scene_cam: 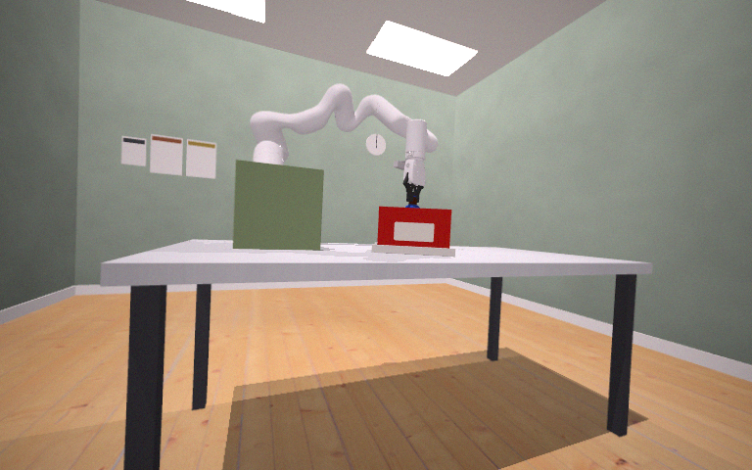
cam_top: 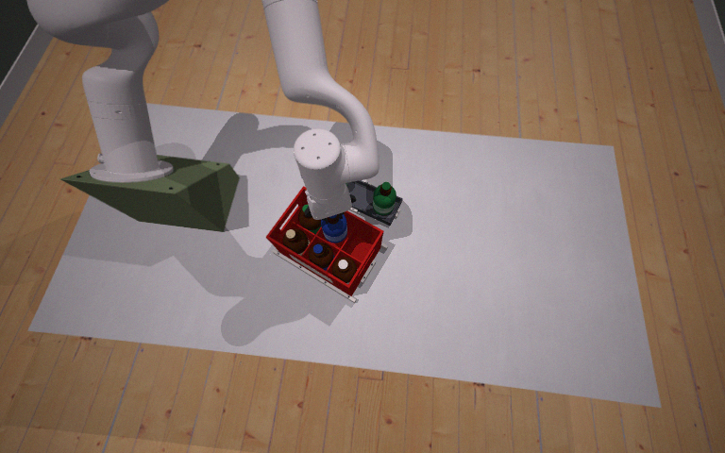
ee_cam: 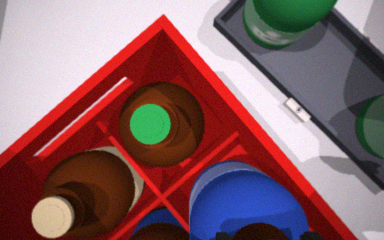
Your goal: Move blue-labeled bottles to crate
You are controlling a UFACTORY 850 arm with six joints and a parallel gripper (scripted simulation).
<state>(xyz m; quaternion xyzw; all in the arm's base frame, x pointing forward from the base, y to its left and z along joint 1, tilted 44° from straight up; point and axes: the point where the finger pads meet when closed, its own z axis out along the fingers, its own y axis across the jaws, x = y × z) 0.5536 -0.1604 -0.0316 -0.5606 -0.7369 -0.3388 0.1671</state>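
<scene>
My hand is 70 mm above the blue-labeled bottle. The rest, counted from my hand: red crate: 20 mm behind, 40 mm to the right, 150 mm below; green bottle: 10 mm behind, 200 mm to the left, 150 mm below; dark tray: 70 mm ahead, 150 mm to the left, 220 mm below.
</scene>
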